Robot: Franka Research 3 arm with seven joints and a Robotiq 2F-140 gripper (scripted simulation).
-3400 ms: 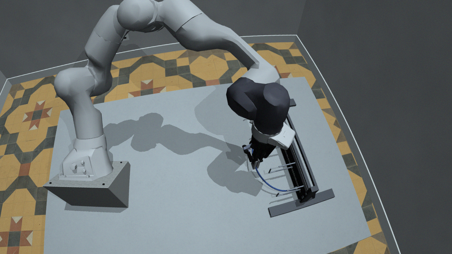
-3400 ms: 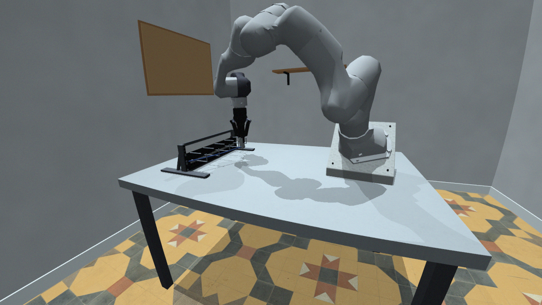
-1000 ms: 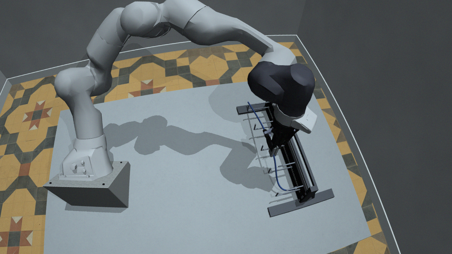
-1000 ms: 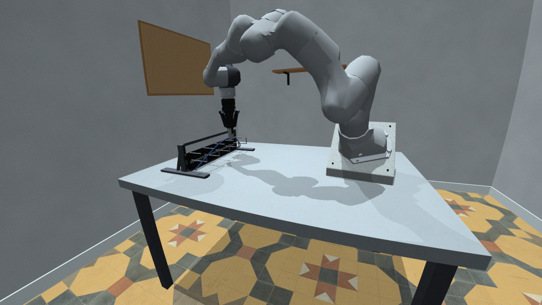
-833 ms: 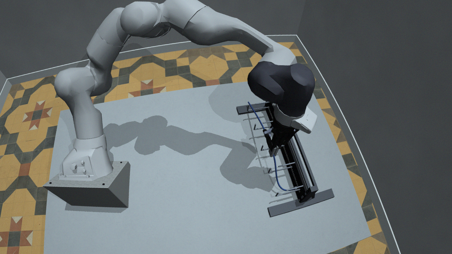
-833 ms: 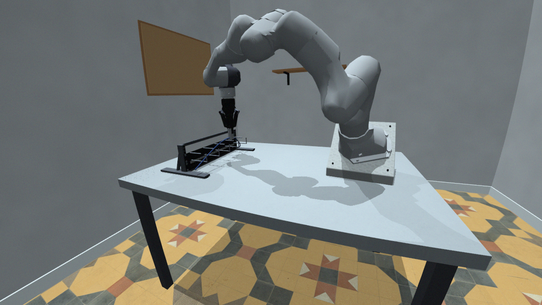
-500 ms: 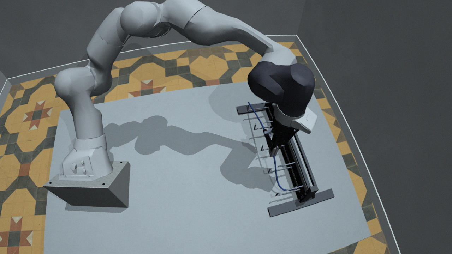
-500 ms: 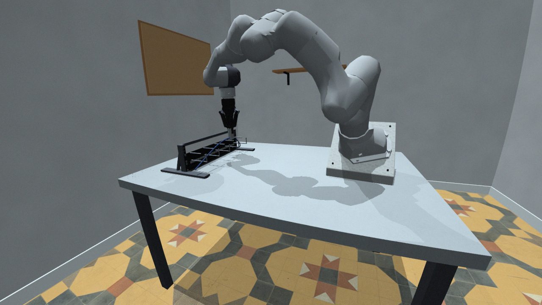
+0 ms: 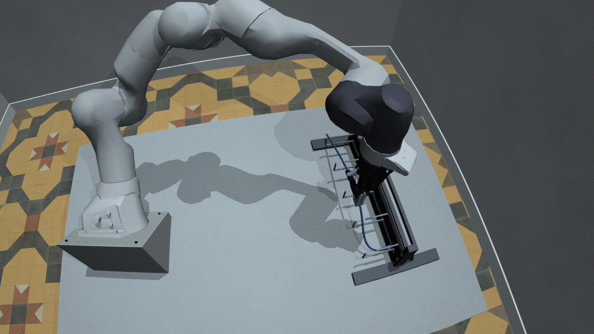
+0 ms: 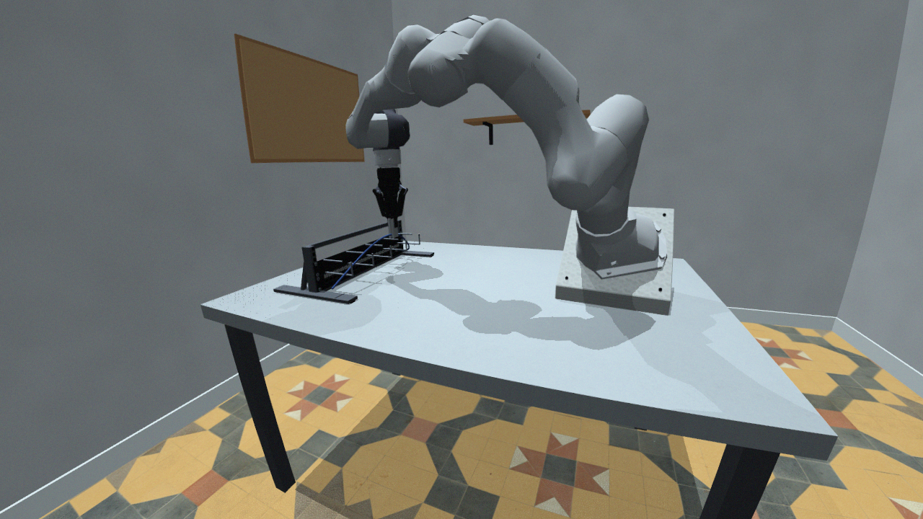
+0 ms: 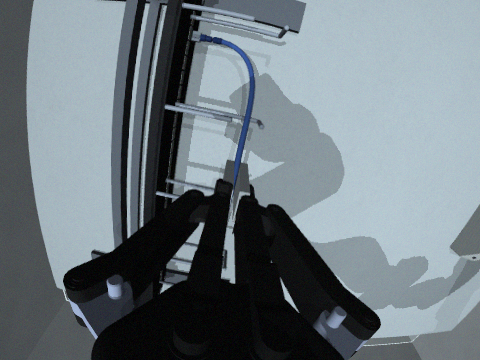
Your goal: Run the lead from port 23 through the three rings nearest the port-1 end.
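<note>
Right now the rack is 100 mm ahead of my hand, 50 mm to the left of it and 80 mm below it.
</note>
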